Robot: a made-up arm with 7 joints.
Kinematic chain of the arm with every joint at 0, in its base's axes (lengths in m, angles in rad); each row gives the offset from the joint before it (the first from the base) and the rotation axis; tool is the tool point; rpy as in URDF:
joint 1: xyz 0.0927 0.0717 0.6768 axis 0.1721 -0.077 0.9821
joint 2: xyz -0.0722 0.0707 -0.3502 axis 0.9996 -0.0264 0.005
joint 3: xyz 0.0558 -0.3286 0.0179 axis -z
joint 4: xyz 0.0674 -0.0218 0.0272 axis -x
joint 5: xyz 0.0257 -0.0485 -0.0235 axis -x
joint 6: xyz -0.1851 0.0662 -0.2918 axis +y
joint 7: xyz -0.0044 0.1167 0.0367 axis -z
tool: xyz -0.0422 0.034 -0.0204 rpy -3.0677 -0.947 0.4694
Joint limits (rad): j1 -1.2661..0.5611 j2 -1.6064..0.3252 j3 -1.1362..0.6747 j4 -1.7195..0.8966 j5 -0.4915..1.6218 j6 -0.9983..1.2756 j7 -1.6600..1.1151
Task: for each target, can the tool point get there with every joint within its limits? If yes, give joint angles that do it. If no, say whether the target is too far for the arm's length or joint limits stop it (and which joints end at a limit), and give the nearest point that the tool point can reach.
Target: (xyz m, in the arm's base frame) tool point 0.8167 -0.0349 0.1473
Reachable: no: joint limits stop it (at a limit: joint 1, joint 2, joint 3, joint 5, joint 6, joint 7) | nearest point 0.6677 -0.1031 0.1524 | short by 0.164 m
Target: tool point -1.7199 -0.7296 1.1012
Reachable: no: too far | nearest point -0.6144 -0.2138 0.6180 | short by 1.312 m
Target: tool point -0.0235 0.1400 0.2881
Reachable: yes | joints -0.7290 -0.0795 -0.0249 -0.6857 -0.0410 0.8405 0.2123
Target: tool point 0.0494 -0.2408 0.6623
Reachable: yes | joints 0.2995 -1.3976 -0.7065 0.5665 -0.1557 -0.1037 0.0387
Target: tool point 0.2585 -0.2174 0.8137
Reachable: yes | joints 0.3541 -1.3627 -0.9269 0.2855 0.6371 -0.3475 -0.9955
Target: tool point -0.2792 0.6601 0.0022
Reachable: no: joint limits stop it (at a limit: joint 1, joint 2, joint 4, joint 6) | nearest point -0.2542 0.3491 0.1301 | short by 0.337 m
